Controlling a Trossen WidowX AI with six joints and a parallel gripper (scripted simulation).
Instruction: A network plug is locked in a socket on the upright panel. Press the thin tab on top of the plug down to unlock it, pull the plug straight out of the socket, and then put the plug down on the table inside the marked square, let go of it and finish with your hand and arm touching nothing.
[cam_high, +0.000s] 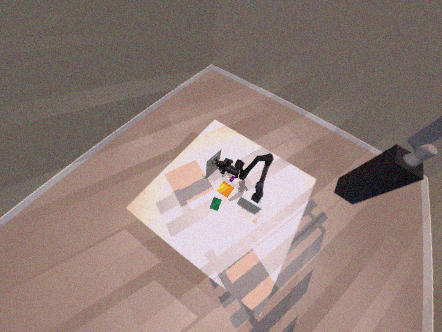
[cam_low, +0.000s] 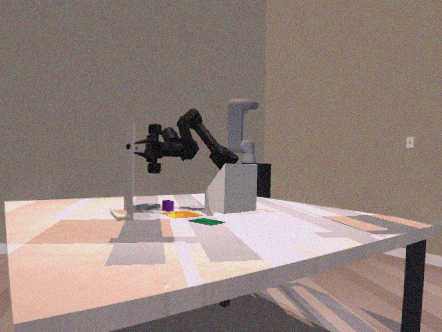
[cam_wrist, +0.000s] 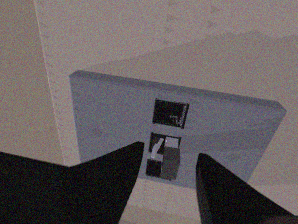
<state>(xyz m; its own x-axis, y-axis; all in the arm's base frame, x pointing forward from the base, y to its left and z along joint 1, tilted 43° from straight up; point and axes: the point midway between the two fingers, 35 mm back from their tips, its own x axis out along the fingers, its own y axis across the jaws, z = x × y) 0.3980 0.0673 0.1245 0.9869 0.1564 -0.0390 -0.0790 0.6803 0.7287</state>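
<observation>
Right now the network plug is 10 mm ahead of my gripper tip. Also, from my gripper tip: grey patch: 240 mm below, 160 mm to the right, 110 mm behind; orange square: 250 mm below, 180 mm behind, 50 mm to the left; green patch: 250 mm below, 210 mm to the left, 190 mm behind.
</observation>
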